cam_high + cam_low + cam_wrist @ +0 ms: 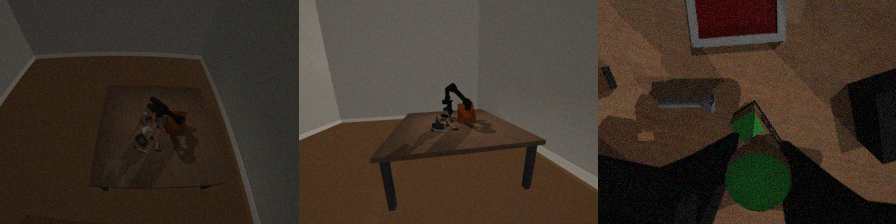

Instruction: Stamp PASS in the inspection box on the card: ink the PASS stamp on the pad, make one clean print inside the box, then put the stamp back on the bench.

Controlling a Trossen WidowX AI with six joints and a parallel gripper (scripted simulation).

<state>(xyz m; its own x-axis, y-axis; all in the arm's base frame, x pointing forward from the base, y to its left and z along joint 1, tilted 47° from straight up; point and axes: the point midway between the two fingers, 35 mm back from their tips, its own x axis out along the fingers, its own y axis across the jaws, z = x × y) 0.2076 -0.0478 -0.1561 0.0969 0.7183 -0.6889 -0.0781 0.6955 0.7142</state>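
My gripper tip is right at the green-knobbed stamp. From my gripper tip the other things lie so: small grey bolt 50 mm to the left, 30 mm below; dark block 50 mm ahead, 120 mm to the right, 20 mm below; red ink pad 100 mm ahead, 40 mm to the left, 30 mm below.
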